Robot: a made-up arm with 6 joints.
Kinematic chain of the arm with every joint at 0, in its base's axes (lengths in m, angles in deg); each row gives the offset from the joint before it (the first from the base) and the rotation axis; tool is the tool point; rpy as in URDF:
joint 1: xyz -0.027 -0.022 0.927 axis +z
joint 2: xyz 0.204 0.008 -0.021 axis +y
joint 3: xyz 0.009 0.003 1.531 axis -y
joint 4: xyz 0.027 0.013 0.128 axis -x
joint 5: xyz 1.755 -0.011 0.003 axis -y
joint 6: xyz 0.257 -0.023 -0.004 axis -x
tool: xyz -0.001 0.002 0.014 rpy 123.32 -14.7 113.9
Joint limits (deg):
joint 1: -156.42..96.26
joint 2: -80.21..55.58
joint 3: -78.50..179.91
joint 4: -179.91..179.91
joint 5: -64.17..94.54
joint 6: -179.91..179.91
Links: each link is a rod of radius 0.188 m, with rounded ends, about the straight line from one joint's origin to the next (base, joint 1, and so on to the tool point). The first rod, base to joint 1, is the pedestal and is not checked.
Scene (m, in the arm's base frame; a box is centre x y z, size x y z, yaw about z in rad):
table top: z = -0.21
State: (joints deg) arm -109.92 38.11 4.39 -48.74 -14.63 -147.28
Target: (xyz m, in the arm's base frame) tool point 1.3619 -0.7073 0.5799
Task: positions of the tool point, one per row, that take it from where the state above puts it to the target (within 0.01 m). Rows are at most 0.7 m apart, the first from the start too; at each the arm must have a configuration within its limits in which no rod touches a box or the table.
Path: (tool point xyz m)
1: -0.2762 -2.6927 0.9249
2: 0.3292 -2.4777 0.8385
3: 0.8188 -2.1239 0.7599
4: 1.1612 -1.6768 0.6900
5: 1.3419 -1.1871 0.6299
6: 1.3620 -0.7073 0.5799

